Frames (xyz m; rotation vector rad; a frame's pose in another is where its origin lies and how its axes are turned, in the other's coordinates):
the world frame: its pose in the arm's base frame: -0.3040 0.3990 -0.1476 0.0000 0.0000 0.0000
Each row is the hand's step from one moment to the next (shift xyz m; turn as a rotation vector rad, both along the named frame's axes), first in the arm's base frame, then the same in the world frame.
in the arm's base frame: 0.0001 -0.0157 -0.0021 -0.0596 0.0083 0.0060
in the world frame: 0.0001 -0.0157 -0.0021 -0.0596 0.0083 0.0060
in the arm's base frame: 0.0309 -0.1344 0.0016 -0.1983 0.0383 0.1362
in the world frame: 0.0309 -0.1344 0.0016 -0.1983 0.0383 0.1362
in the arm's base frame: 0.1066 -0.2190 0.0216 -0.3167 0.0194 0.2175
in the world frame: 0.1066 -0.2190 0.0216 -0.3167 0.0194 0.2175
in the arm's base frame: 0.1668 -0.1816 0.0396 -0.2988 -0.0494 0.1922
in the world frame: 0.1668 -0.1816 0.0396 -0.2988 -0.0494 0.1922
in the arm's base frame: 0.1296 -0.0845 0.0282 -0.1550 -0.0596 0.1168
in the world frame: 0.1296 -0.0845 0.0282 -0.1550 -0.0596 0.1168
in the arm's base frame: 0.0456 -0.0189 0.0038 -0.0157 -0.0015 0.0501
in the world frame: 0.0456 -0.0189 0.0038 -0.0157 -0.0015 0.0501
